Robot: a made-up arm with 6 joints. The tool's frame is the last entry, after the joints.
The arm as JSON. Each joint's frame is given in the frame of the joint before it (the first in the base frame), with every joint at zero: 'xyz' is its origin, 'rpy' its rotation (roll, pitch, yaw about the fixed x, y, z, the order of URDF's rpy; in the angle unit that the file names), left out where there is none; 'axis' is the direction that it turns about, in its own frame. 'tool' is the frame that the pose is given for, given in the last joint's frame.
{
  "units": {
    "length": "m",
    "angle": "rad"
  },
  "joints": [
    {
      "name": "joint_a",
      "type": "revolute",
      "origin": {
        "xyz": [
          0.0,
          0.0,
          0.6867
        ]
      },
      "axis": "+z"
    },
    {
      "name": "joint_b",
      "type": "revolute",
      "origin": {
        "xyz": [
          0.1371,
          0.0,
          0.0
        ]
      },
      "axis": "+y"
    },
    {
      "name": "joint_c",
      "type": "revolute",
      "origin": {
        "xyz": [
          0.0,
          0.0,
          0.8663
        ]
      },
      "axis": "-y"
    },
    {
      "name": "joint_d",
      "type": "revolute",
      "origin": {
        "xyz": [
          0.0,
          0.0,
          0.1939
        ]
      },
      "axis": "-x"
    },
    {
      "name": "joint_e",
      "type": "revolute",
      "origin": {
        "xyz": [
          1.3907,
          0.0,
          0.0
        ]
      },
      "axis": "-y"
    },
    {
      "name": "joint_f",
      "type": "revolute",
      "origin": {
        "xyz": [
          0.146,
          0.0,
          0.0
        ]
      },
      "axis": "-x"
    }
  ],
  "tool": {
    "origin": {
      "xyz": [
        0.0,
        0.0,
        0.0
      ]
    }
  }
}
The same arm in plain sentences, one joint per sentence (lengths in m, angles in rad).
The arm has six revolute joints in a row. What follows holds with every joint at zero, and every direction is one of the base frame's. Joint 1 sits 0.6867 m along +z from the base frame's origin and turns about +z. Joint 2 sits 0.1371 m along +x from joint 1 and turns about +y. Joint 3 sits 0.8663 m along +z from joint 2 and turns about -y. Joint 4 sits 0.1939 m along +z from joint 3 and turns about -x. Joint 5 sits 1.3907 m along +x from joint 4 and turns about -y. Joint 6 sits 0.1460 m along +x from joint 5 and turns about -x. The tool frame, which is the frame that the pose is given for, sits at the same point as joint 6; its axes are parallel to the base frame's.
